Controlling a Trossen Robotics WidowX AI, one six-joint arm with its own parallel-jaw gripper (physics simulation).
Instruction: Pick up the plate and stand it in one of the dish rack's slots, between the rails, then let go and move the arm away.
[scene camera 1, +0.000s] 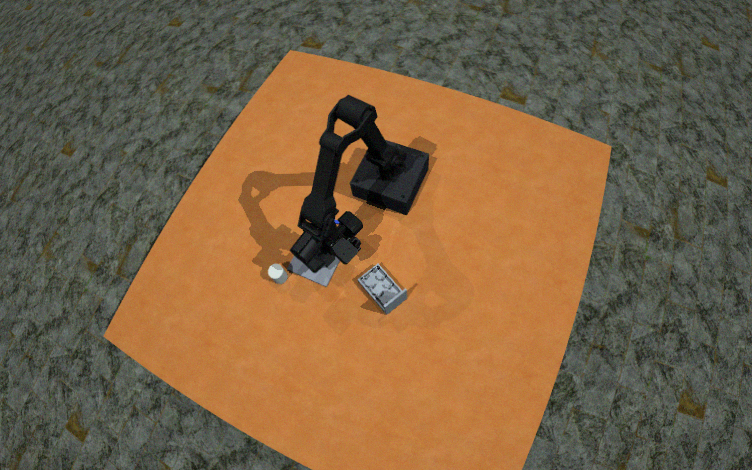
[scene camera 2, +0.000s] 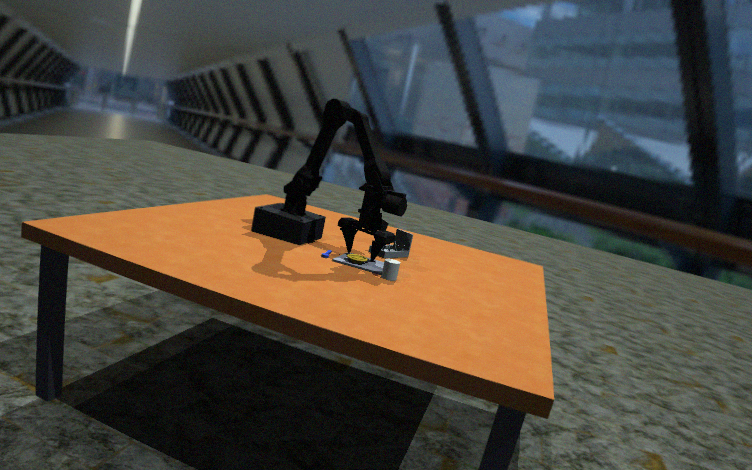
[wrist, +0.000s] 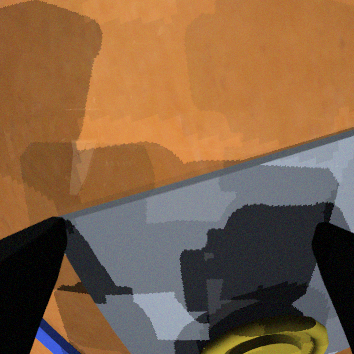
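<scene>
Open, the gripper touches a grey mat. Scene camera 2 shows the gripper, and the wrist view shows the gripper too. On the table rests a grey dish rack.
</scene>
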